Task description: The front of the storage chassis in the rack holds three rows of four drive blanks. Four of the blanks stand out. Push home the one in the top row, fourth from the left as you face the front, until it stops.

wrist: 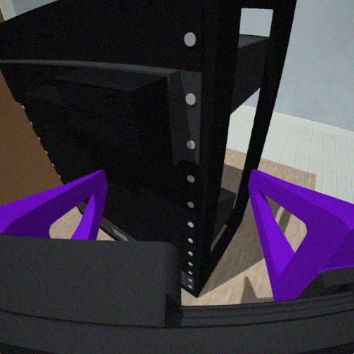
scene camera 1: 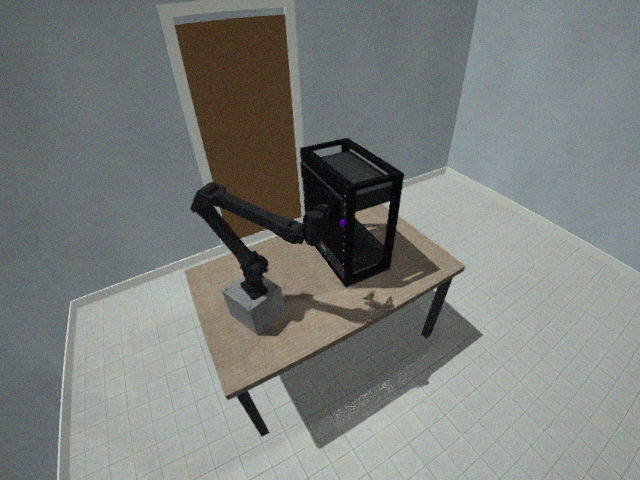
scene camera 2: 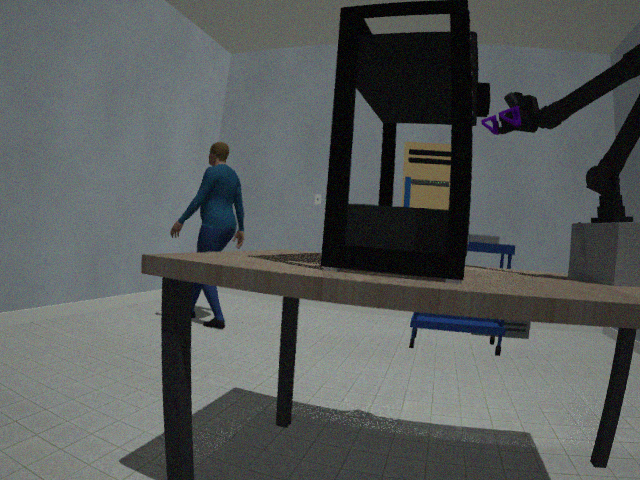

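Where they show: gripper, between the fingertips: [scene camera 1: 335, 216] [scene camera 2: 490, 118]; arm's base, origin of its link: [scene camera 1: 254, 289] [scene camera 2: 611, 222].
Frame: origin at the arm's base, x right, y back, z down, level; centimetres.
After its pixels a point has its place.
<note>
The black rack [scene camera 1: 349, 253] {x 16.9, y -45.0, z -6.4 cm} [scene camera 2: 461, 180] {x -32.0, y -57.3, z -1.8 cm} [wrist: 212, 115] stands on the table. The storage chassis [scene camera 2: 413, 77] {x -20.1, y -66.3, z -27.4 cm} [wrist: 182, 117] sits in its upper part. In the wrist view, a dark block [wrist: 152, 110] stands out from the chassis front beside the right mounting ear. It is too dark to separate rows or single blanks. In scene camera 2, a protruding block [scene camera 2: 482, 99] {x -8.7, y -46.4, z -28.2 cm} shows at the chassis front. My gripper [scene camera 1: 342, 223] {x 15.8, y -36.8, z -31.5 cm} [scene camera 2: 491, 119] {x 15.8, y -36.8, z -31.5 cm} [wrist: 177, 177] is open and empty, with purple fingers apart. It is in front of the rack, slightly lower than that block and not touching it.
The wooden table [scene camera 1: 310, 335] {x 27.0, y -10.7, z 18.0 cm} [scene camera 2: 258, 276] {x -37.1, y -93.8, z 19.2 cm} carries the rack and the arm's grey base [scene camera 1: 253, 307] {x 9.7, y 6.1, z -0.8 cm} [scene camera 2: 599, 253] {x -6.4, y -8.0, z 9.7 cm}. The rack's right front post, with a column of screws, is ahead of the gripper in the wrist view. A person [scene camera 2: 219, 201] is behind the table.
</note>
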